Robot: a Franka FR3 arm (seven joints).
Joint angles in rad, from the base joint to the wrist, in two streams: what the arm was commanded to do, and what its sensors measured. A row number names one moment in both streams.
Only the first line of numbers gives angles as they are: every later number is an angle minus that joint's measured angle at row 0.
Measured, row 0: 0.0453, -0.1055, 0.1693, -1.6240, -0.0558, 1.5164, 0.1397
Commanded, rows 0 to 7: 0.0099, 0.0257, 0.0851, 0.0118, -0.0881, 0.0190, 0.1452; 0.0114, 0.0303, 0.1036, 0.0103, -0.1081, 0.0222, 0.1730; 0.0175, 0.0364, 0.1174, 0.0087, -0.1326, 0.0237, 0.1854; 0.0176, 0.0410, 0.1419, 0.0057, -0.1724, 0.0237, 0.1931; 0.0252, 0.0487, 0.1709, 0.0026, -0.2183, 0.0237, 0.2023; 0.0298, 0.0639, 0.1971, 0.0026, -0.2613, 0.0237, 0.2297; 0.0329, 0.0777, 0.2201, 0.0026, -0.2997, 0.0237, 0.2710; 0.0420, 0.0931, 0.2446, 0.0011, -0.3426, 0.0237, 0.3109
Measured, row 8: 0.0273, 0.0473, 0.1828, -0.0012, -0.2299, 0.0134, 0.2118
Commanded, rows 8 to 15: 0.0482, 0.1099, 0.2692, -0.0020, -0.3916, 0.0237, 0.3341; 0.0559, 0.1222, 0.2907, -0.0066, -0.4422, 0.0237, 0.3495; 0.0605, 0.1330, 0.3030, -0.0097, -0.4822, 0.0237, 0.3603; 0.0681, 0.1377, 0.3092, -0.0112, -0.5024, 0.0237, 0.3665; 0.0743, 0.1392, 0.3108, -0.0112, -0.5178, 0.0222, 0.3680; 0.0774, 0.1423, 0.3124, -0.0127, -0.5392, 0.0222, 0.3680; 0.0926, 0.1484, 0.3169, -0.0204, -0.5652, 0.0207, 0.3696; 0.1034, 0.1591, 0.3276, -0.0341, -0.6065, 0.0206, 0.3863
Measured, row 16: 0.0846, 0.1440, 0.3080, -0.0090, -0.5163, 0.0137, 0.3514
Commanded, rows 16 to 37: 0.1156, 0.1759, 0.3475, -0.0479, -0.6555, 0.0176, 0.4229; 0.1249, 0.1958, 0.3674, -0.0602, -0.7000, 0.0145, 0.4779; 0.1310, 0.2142, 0.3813, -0.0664, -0.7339, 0.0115, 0.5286; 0.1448, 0.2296, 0.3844, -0.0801, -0.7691, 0.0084, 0.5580; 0.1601, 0.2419, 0.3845, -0.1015, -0.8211, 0.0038, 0.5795; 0.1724, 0.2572, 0.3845, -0.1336, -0.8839, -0.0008, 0.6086; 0.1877, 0.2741, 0.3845, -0.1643, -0.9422, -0.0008, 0.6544; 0.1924, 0.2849, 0.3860, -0.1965, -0.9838, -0.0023, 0.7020; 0.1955, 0.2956, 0.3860, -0.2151, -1.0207, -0.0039, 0.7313; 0.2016, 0.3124, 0.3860, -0.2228, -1.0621, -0.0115, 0.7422; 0.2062, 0.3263, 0.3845, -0.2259, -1.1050, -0.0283, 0.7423; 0.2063, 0.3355, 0.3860, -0.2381, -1.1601, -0.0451, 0.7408; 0.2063, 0.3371, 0.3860, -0.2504, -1.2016, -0.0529, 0.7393; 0.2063, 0.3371, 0.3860, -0.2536, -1.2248, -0.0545, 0.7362; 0.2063, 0.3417, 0.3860, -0.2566, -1.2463, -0.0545, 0.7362; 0.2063, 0.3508, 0.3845, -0.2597, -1.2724, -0.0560, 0.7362; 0.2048, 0.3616, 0.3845, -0.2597, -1.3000, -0.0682, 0.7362; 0.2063, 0.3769, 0.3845, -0.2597, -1.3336, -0.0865, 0.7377; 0.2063, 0.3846, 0.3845, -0.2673, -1.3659, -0.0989, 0.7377; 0.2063, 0.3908, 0.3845, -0.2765, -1.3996, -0.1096, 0.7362; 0.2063, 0.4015, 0.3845, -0.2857, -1.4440, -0.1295, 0.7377; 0.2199, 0.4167, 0.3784, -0.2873, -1.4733, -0.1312, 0.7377
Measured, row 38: 0.2083, 0.3910, 0.3789, -0.2684, -1.3941, -0.1059, 0.7178
